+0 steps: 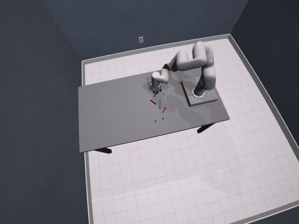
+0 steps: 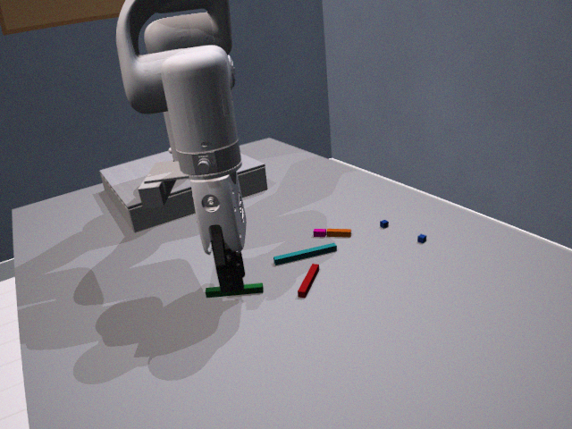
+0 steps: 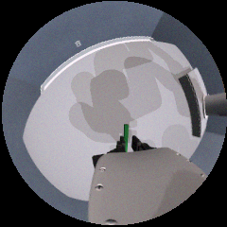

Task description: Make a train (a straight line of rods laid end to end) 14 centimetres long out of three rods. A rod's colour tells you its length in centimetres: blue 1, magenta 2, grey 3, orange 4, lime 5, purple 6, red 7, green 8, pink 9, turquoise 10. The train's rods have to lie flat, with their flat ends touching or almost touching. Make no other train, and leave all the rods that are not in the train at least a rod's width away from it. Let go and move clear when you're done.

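Now: the green rod 30 mm below my hand. The rest, counted from my hand: red rod: 80 mm to the left, 70 mm ahead, 30 mm below; turquoise rod: 130 mm to the left, 30 mm below, 10 mm ahead; magenta rod: 200 mm to the left, 30 mm below, 20 mm behind.
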